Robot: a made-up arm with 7 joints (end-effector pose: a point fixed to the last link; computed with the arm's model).
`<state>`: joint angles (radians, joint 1 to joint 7).
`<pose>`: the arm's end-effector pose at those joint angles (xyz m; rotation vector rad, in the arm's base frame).
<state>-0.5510 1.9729 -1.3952 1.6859 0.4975 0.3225 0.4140</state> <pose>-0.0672 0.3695 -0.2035 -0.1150 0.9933 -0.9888</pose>
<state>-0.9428 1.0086 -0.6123 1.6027 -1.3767 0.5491 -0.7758</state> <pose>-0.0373 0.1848 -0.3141 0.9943 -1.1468 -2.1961</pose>
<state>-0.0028 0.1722 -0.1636 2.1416 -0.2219 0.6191 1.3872</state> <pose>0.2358 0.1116 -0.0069 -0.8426 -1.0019 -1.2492</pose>
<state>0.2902 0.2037 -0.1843 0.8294 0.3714 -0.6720 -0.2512</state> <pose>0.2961 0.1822 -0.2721 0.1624 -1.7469 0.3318</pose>
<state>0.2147 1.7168 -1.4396 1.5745 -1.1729 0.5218 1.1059</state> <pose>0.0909 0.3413 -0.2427 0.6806 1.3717 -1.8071</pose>
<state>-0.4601 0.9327 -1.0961 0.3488 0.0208 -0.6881 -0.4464</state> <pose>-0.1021 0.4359 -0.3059 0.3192 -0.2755 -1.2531</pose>
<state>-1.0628 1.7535 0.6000 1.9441 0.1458 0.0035 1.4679</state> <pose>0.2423 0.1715 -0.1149 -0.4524 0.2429 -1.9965</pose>
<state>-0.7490 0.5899 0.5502 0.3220 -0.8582 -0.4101 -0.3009</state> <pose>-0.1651 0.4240 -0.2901 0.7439 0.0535 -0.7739</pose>
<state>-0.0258 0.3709 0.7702 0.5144 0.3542 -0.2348 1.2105</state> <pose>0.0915 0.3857 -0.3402 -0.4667 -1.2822 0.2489</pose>
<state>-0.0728 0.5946 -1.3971 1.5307 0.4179 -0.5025 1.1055</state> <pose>0.0276 0.0106 -0.2955 -1.9244 -0.5701 -1.3744</pose>
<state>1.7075 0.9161 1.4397 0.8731 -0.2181 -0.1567 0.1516</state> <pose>0.0289 0.5475 0.0327 -0.6093 2.3067 -1.8527</pose>
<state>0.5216 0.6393 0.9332 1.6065 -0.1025 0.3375 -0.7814</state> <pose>0.1358 0.4183 0.1028 1.6263 -1.5495 1.4976</pose>
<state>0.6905 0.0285 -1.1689 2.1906 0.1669 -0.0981 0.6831</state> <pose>0.0660 -0.0630 0.0621 1.4183 1.9085 1.9047</pose>
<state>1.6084 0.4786 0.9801 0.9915 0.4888 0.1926 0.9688</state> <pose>0.1778 0.4673 0.1391 0.6540 3.0237 -0.1493</pose>
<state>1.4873 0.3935 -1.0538 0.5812 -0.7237 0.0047 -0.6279</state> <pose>0.4175 0.1745 0.0424 1.9071 -1.8367 -0.9910</pose>
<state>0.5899 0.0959 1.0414 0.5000 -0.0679 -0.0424 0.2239</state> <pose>0.2736 0.3055 -0.2851 -0.0818 -1.1736 0.9127</pose>
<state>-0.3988 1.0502 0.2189 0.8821 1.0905 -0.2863 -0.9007</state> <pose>0.1489 0.4630 -0.1979 1.3806 -1.0130 1.0105</pose>
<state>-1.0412 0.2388 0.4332 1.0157 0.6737 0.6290 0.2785</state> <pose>-0.1225 0.3200 -0.3255 -0.0287 0.2869 0.8415</pose>
